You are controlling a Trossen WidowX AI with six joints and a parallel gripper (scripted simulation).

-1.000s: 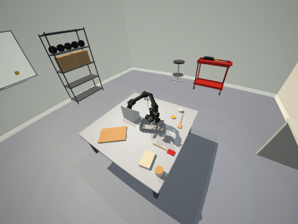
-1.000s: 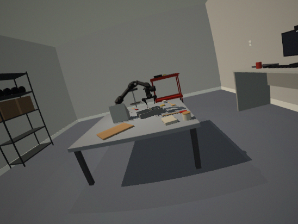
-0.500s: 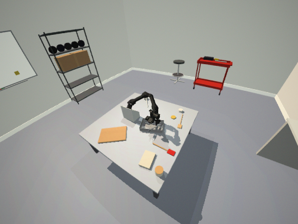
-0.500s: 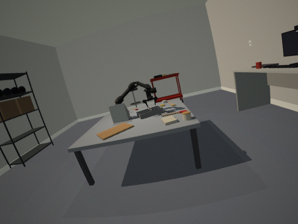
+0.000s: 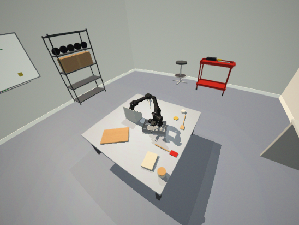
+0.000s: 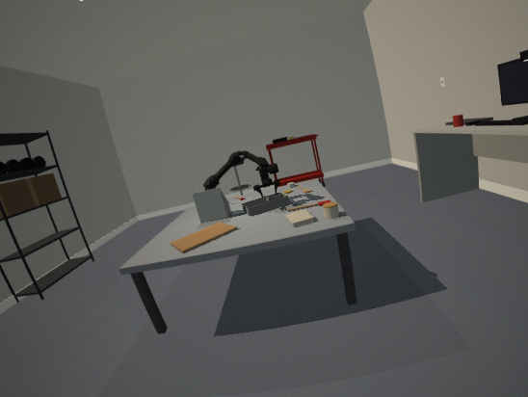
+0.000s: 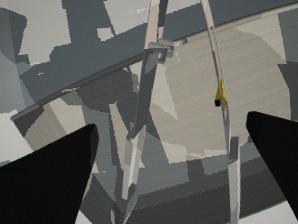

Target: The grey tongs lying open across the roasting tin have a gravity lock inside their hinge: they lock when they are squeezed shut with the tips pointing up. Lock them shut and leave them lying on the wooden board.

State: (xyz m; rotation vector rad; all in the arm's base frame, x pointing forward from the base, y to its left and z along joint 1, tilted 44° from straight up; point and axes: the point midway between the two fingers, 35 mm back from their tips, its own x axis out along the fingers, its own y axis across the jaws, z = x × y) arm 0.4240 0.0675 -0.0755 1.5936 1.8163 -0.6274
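My gripper tip is now 50 mm past the grey roasting tin, 50 mm above it and 40 mm to the right of it. Round my gripper tip: cream block (380 mm to the right, 200 mm ahead, 70 mm below); then red spatula (290 mm ahead, 170 mm to the right, 70 mm below); then yellow disc (370 mm to the left, 100 mm ahead, 70 mm below).
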